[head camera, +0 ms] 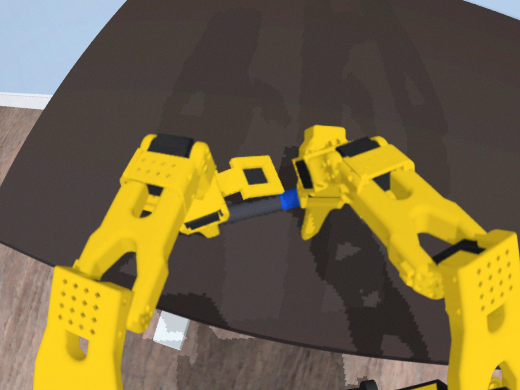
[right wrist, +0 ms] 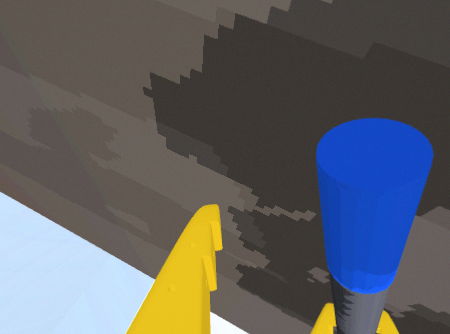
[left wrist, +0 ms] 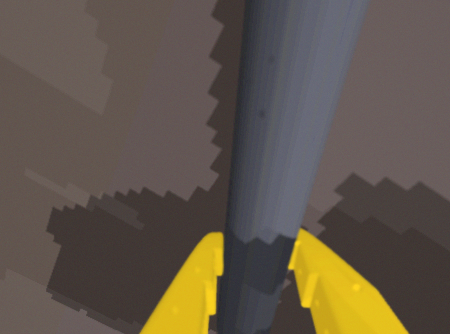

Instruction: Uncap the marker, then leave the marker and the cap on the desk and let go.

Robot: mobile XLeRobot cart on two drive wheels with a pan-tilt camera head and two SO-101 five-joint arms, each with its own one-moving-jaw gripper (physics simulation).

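Frame: origin at the left arm's base, x right, y ahead, z up, level; metres.
Where they show: left hand, its tool point: (head camera: 205,212) (right wrist: 335,314) (left wrist: 222,247); right hand, its tool point: (right wrist: 220,220).
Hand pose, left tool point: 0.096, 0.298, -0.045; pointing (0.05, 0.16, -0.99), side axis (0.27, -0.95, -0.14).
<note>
Each offset is from my left tool point to the top centre of the thing, as dx, dy, dz. Level surfaces: height alone.
The marker has a dark grey barrel @[+0.047, -0.002, +0.015] (head camera: 255,209) (left wrist: 285,125) (right wrist: 359,307) and a blue cap @[+0.105, +0.008, +0.015] (head camera: 289,199) (right wrist: 372,215), which sits on its end. It is held above the desk, its capped end towards the right gripper. My left gripper (head camera: 223,215) (left wrist: 260,237) is shut on the barrel, its two jaws pressing on the sides. My right gripper (head camera: 309,220) (right wrist: 207,240) is open beside the cap; one notched jaw shows in the right wrist view, left of the cap and apart from it. In the head view the cap's far end is hidden behind the right gripper.
The dark round desk @[dz -0.010] (head camera: 240,320) lies below both arms, its near edge crossing the lower head view. Arm shadows fall on it. The arms come in from the lower left and lower right. A white block (head camera: 171,330) shows beyond the near edge, over the wooden floor.
</note>
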